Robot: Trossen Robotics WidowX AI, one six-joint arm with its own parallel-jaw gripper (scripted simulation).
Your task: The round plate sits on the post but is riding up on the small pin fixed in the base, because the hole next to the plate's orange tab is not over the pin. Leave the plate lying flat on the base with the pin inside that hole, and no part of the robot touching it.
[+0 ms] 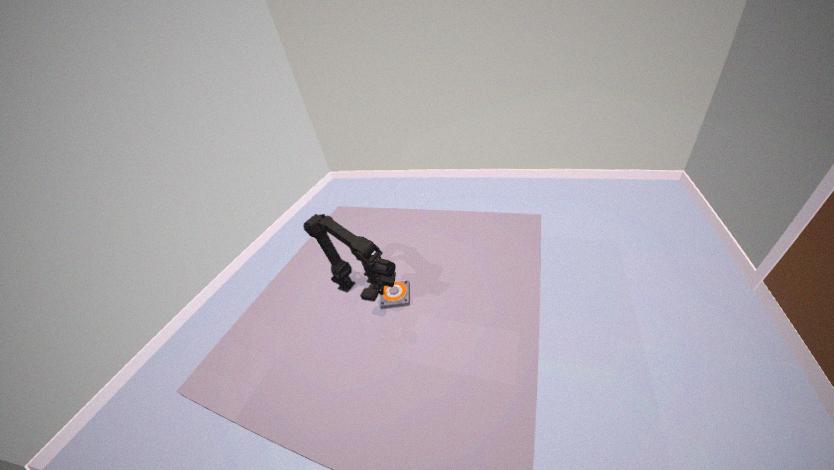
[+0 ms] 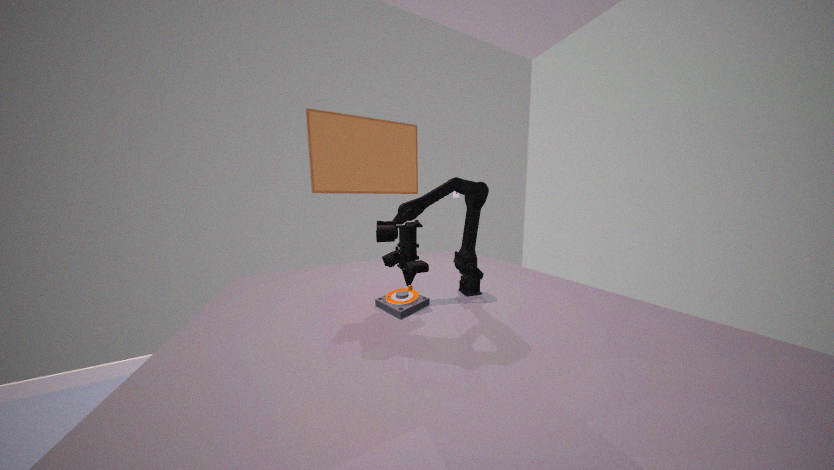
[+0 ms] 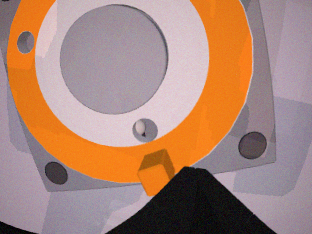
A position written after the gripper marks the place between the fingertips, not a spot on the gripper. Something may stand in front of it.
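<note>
Shut and holding nothing, the gripper (image 2: 408, 286) can be seen here, and it appears again at (image 3: 192, 178), in the same image as a round plate (image 3: 210, 68) and a square grey base (image 3: 114, 64).
</note>
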